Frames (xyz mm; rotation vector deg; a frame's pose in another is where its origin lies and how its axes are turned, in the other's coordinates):
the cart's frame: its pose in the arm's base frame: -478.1 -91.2 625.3 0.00 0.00 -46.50
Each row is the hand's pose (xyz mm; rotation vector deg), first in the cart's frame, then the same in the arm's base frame.
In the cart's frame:
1: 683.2 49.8 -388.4 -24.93 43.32 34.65
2: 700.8 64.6 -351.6 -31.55 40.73 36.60
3: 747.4 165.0 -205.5 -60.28 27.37 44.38
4: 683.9 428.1 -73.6 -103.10 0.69 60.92
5: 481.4 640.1 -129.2 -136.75 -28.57 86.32
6: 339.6 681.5 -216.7 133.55 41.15 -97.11
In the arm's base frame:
1: 28.3 -552.5 236.9 -5.72 48.88 -8.93
2: 51.2 -555.1 273.7 -12.68 48.99 -6.80
3: 156.1 -519.8 419.8 -43.32 47.55 3.00
4: 303.2 -292.6 551.7 -89.34 39.10 27.00
5: 317.6 0.2 496.1 -123.66 25.05 63.52
6: 250.0 131.6 408.6 -134.23 14.40 91.77

